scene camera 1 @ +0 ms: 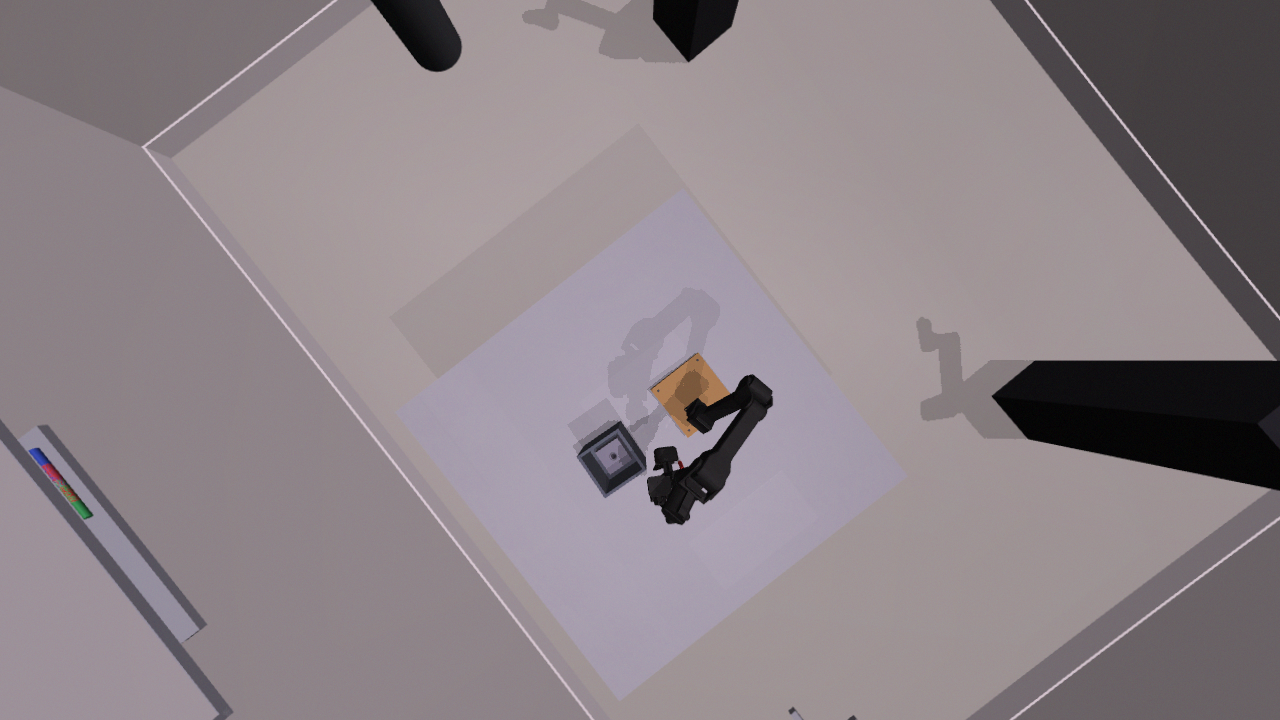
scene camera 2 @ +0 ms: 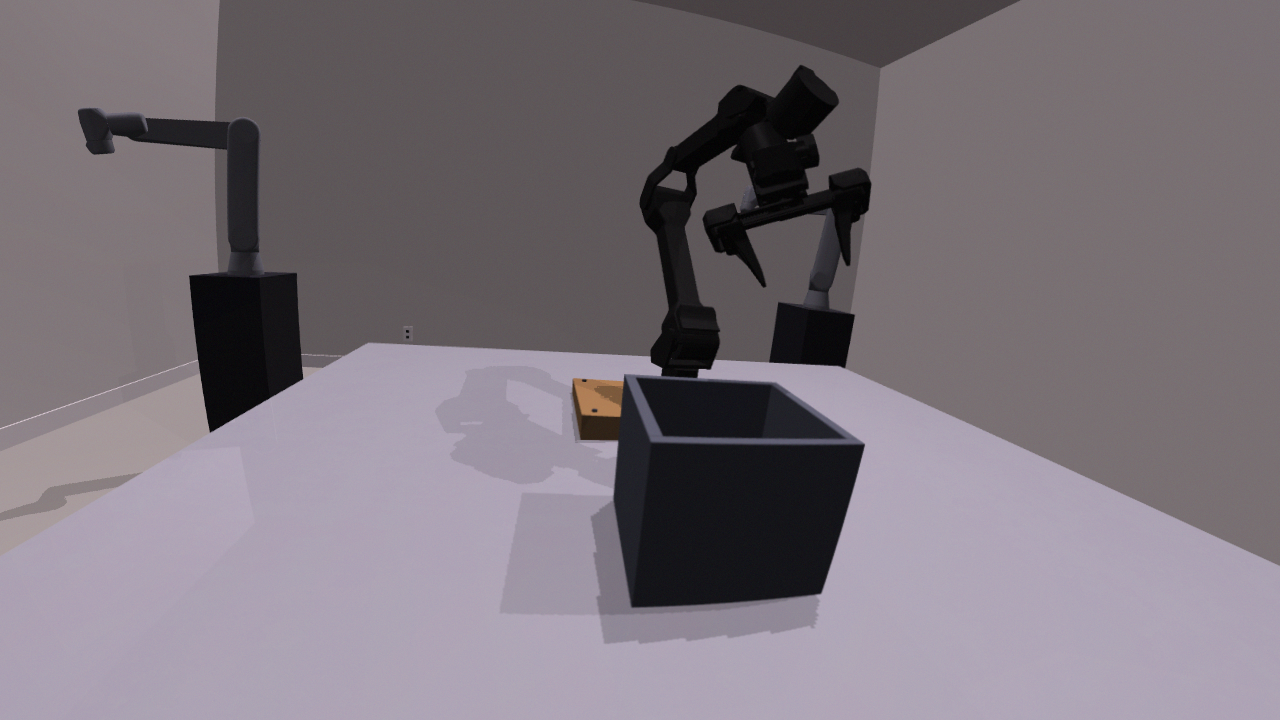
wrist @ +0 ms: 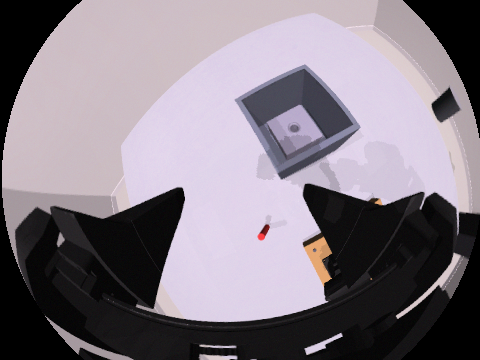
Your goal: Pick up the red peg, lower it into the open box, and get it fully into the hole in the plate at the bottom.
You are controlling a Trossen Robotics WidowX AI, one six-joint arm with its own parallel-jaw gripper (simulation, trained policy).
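My gripper shows in scene camera 1 (657, 486), and that camera has a dark box too. There's also a pale plate, which you can see in scene camera 1 (616, 446). The dark box shows in scene camera 2 (726, 491), and my gripper is visible there too, but scene camera 2 does not show the pale plate, hidden by the dark box. The wrist view shows my gripper and the dark box, and the pale plate shows in the wrist view (294, 131). On the dark box, (wrist: 301, 86) and (scene camera 1: 585, 455) are the same spot. On my gripper, (wrist: 123, 256) and (scene camera 2: 836, 213) are the same spot.
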